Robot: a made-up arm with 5 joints.
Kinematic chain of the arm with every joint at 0, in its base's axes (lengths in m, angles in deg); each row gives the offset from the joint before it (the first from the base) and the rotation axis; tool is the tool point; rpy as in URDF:
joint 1: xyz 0.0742 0 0.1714 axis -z
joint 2: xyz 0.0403 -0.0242 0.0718 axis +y
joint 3: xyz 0.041 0 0.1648 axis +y
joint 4: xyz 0.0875 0 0.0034 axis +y
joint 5: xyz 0.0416 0.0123 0 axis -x
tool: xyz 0 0 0 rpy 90 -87.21 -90
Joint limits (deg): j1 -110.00..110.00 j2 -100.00..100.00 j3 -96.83..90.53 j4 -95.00..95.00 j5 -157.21..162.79
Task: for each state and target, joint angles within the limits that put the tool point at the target. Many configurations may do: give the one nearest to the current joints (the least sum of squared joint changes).
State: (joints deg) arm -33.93 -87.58 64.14 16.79 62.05
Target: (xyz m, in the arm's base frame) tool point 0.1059 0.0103 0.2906
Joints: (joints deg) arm -38.92 -48.91 90.53 18.97 62.05
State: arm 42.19 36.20 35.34 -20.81 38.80
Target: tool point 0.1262 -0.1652 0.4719
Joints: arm 68.59 -6.42 -10.87 -31.08 38.80
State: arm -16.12 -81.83 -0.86 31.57 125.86
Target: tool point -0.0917 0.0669 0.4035
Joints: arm 25.78 -88.45 -31.43 17.96 125.86
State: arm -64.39 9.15 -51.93 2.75 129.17
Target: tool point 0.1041 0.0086 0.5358
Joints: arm -38.53 -26.23 -52.63 4.09 129.17
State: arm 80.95 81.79 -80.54 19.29 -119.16
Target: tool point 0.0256 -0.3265 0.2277
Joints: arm 96.40 72.34 -69.79 35.97 -119.16
